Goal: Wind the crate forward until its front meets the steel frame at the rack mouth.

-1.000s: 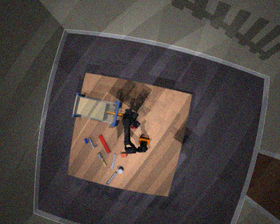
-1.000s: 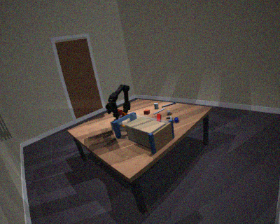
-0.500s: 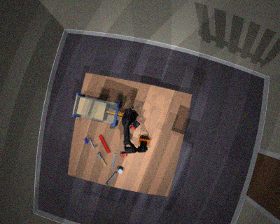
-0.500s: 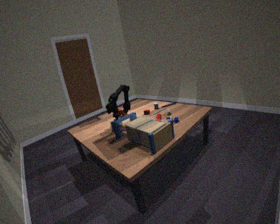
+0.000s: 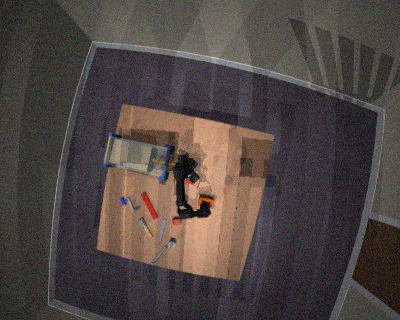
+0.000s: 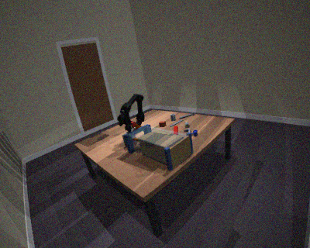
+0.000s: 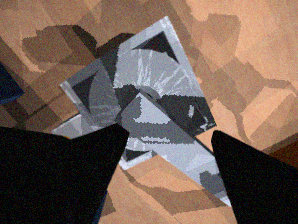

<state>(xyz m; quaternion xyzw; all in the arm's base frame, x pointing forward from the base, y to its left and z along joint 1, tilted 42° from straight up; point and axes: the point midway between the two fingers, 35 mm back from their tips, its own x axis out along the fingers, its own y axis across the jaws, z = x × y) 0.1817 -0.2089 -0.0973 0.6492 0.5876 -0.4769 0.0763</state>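
My gripper tip is 30 mm to the right of the red-knobbed winch handle, 20 mm below it and 10 mm past it. Also, from my gripper tip: blue frame: 170 mm ahead, 20 mm to the right, 10 mm above; grey hand winch: 60 mm below, 40 mm to the right; red knob: 70 mm to the left, 50 mm above, 20 mm behind.
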